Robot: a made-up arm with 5 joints.
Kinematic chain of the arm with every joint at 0, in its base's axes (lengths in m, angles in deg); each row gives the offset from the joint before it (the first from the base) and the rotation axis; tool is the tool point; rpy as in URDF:
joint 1: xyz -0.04 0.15 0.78 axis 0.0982 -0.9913 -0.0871
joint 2: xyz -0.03 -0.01 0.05 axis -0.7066 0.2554 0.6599
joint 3: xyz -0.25 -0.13 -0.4 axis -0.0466 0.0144 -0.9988
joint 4: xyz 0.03 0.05 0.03 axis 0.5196 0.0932 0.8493
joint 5: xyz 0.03 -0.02 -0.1 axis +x
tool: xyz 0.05 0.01 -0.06 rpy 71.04 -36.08 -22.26
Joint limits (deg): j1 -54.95..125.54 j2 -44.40..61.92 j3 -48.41..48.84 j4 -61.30..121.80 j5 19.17..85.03
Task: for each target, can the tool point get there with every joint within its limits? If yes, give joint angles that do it. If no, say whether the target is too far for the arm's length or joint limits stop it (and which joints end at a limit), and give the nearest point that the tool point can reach.
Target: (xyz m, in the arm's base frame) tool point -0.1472 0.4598 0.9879
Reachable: no: joint limits stop it (at a limit: joint 1, joint 2, joint 4, joint 5) | nearest point -0.3770 0.4185 0.7532 | short by 0.331 m
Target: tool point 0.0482 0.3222 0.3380
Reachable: yes | joints 20.52 -28.46 11.64 14.64 36.17
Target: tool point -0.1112 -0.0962 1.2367
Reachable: no: joint limits stop it (at a limit: joint 1, joint 4, joint 5) | nearest point -0.1825 -0.3028 1.0129 | short by 0.313 m
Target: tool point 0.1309 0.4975 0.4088
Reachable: yes | joints 61.20 -35.30 -36.38 84.10 59.80
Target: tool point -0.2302 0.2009 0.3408
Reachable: yes | joints -10.54 -16.87 26.92 25.63 31.89
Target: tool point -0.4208 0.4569 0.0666
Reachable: no: too far | nearest point -0.2992 0.3531 0.2928 | short by 0.277 m
